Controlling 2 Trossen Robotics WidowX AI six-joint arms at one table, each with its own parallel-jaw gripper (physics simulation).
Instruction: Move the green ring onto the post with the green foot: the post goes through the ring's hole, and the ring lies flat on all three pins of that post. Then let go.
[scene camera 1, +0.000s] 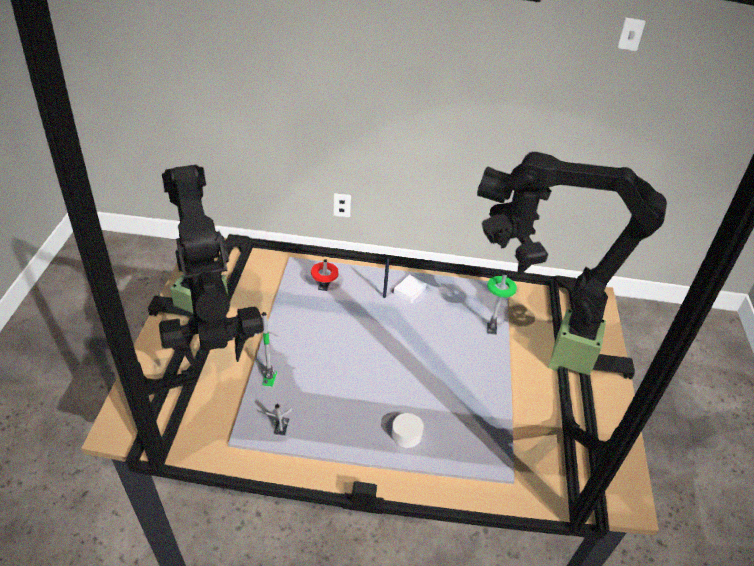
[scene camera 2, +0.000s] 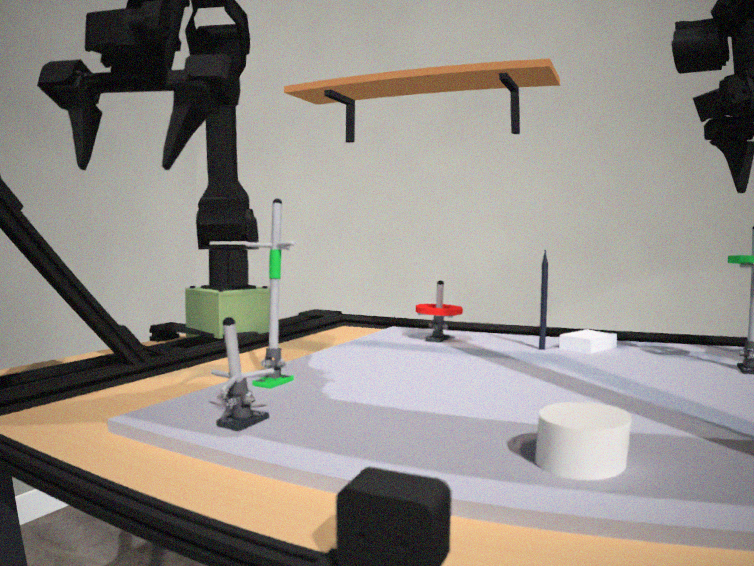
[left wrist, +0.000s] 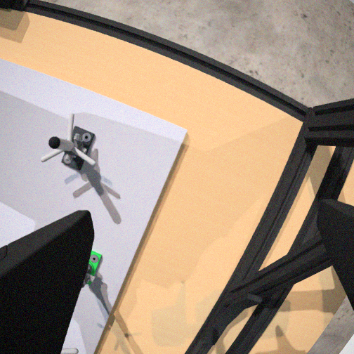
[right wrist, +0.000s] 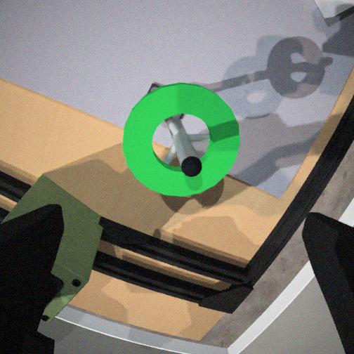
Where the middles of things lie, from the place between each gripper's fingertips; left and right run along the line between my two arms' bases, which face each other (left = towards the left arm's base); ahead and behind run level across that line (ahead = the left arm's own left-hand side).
My left hand is 510 mm short of the white block (scene camera 2: 587, 341), 340 mm to the left of it and 200 mm above it. Also, from my left hand: green ring (right wrist: 224, 139): 560 mm to the right, 430 mm ahead, 80 mm below.
The green ring lies 8 cm below my right hand and 1 cm to the left of it. From my right hand the other things lie so: white block (23 cm to the left, 21 cm below, 9 cm ahead).
